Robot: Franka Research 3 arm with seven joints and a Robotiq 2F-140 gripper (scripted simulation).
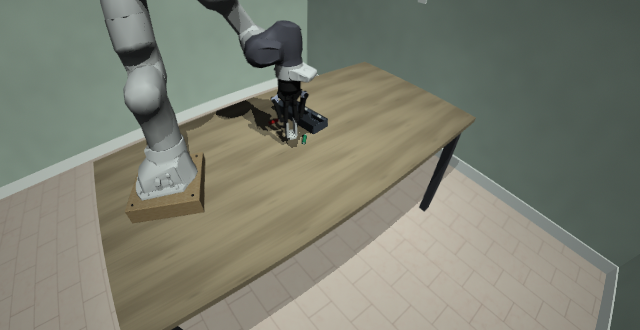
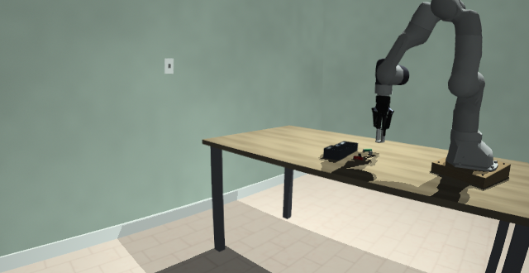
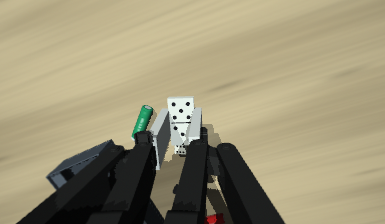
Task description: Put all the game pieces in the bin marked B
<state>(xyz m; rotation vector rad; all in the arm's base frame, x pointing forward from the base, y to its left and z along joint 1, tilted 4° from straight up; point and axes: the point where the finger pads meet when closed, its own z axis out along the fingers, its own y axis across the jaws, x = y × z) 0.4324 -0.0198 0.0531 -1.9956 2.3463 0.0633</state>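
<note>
The white domino is 3 cm below my hand. The rest, counted from my hand: black bolt: 4 cm ahead, 13 cm to the left, 9 cm below; then white die: 2 cm ahead, 6 cm to the left, 9 cm below; then green cylinder: 6 cm ahead, 1 cm to the left, 9 cm below.
</note>
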